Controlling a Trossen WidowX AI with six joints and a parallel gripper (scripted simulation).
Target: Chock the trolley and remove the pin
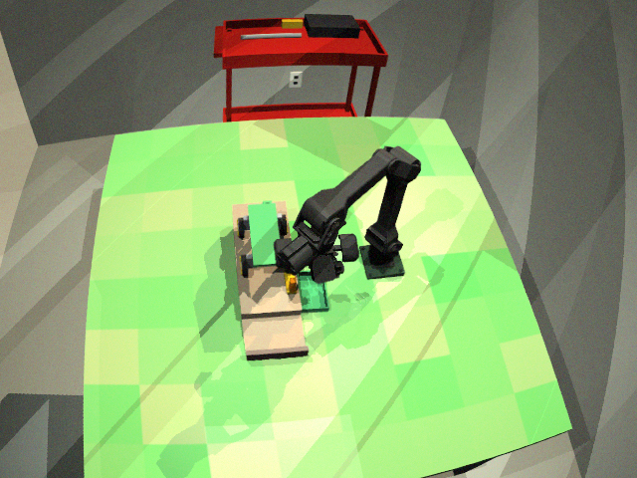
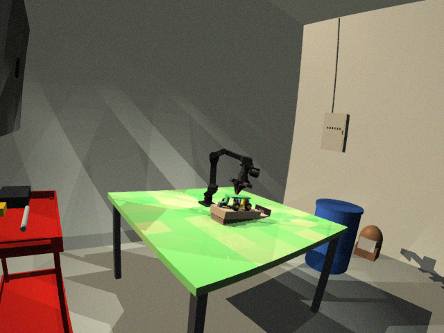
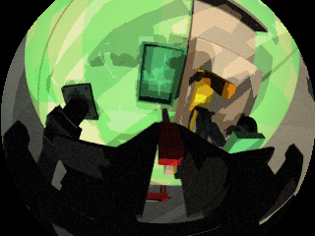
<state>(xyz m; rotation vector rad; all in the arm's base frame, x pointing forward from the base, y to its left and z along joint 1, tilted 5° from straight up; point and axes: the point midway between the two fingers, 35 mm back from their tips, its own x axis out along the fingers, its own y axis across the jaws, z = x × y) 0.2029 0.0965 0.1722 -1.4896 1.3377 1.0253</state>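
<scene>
My gripper tip is 1 cm past the green tray, 1 cm to the right of it and 14 cm above it. From my gripper tip the other things lie so: trolley: 11 cm ahead, 8 cm to the right, 2 cm below; then yellow chock: 5 cm ahead, 2 cm to the left, 5 cm below; then red-headed stop pin: right at my gripper tip.
</scene>
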